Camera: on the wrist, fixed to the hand. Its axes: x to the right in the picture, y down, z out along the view.
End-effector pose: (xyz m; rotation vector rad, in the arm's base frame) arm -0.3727 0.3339 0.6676 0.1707 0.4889 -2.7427
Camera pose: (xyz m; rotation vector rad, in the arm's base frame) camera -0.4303 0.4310 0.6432 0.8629 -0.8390 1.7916
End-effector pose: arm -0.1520 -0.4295 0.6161 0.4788 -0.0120 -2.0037
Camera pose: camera -0.2287 -0.3961 0.5365 0.5422 -0.5763 2.6916
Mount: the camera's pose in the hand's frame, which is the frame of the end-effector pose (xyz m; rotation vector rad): 0.0273 -0.0984 -0.0540 -0.5386 -0.5512 -1.5043
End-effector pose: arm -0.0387 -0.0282 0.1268 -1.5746 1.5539 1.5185
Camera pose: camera 0.0629 -0.0609 0.0826 -1.6177 -0.4629 1.1713
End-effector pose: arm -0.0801 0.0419 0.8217 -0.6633 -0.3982 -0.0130
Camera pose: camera -0.0492 -0.0653 0.8517 -0.7487 -1.3836 -1.4312
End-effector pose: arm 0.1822 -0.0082 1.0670 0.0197 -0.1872 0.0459
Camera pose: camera 0.2237 -0.1040 1.0175 -0.3693 -0.6886 -1.5237
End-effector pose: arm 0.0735 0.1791 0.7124 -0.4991 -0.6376 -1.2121
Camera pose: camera -0.0051 0.0966 0.6937 -0.8487 -1.2405 -2.7566
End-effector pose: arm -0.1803 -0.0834 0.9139 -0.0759 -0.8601 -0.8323
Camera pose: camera -0.2022 -0.1885 0.8713 -0.1316 -1.1316 -2.5357
